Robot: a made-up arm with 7 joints. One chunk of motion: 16 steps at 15 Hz.
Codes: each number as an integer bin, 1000 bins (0 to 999) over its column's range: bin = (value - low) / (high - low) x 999, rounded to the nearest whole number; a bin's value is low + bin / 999 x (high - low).
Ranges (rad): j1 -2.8..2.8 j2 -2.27..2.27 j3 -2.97..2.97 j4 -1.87..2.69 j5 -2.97..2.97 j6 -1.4..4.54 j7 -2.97..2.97
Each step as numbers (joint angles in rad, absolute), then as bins.
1 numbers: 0.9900 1.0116 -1.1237 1.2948 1.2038 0.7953 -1.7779
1 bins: 676 722 311 693 702 369 200
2 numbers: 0.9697 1.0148 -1.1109 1.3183 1.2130 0.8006 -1.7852
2 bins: 672 723 313 698 704 370 199
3 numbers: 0.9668 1.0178 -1.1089 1.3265 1.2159 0.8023 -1.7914
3 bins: 672 723 313 700 704 370 198
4 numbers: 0.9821 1.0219 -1.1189 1.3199 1.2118 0.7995 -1.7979
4 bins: 675 724 311 699 703 370 197
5 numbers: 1.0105 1.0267 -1.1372 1.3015 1.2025 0.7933 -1.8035
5 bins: 680 725 308 695 702 369 196
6 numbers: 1.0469 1.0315 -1.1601 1.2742 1.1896 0.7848 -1.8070
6 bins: 686 726 304 689 700 367 196
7 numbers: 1.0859 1.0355 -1.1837 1.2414 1.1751 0.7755 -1.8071
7 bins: 693 727 300 682 697 366 196
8 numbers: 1.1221 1.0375 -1.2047 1.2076 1.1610 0.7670 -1.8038
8 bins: 700 728 297 674 695 364 196
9 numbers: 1.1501 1.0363 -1.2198 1.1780 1.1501 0.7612 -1.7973
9 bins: 705 728 294 668 693 363 197
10 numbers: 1.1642 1.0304 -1.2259 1.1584 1.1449 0.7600 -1.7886
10 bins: 707 726 293 663 692 363 199
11 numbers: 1.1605 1.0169 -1.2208 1.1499 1.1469 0.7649 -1.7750
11 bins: 707 723 294 662 692 364 201
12 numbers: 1.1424 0.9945 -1.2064 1.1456 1.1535 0.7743 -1.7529
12 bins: 703 718 297 661 693 366 205
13 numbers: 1.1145 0.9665 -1.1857 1.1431 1.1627 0.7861 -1.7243
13 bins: 698 712 300 660 695 368 210
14 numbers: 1.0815 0.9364 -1.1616 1.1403 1.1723 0.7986 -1.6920
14 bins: 692 706 304 659 697 370 215
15 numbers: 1.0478 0.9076 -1.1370 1.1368 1.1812 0.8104 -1.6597
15 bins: 686 699 308 659 698 372 220
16 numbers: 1.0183 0.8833 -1.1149 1.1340 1.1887 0.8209 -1.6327
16 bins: 681 694 312 658 699 374 225
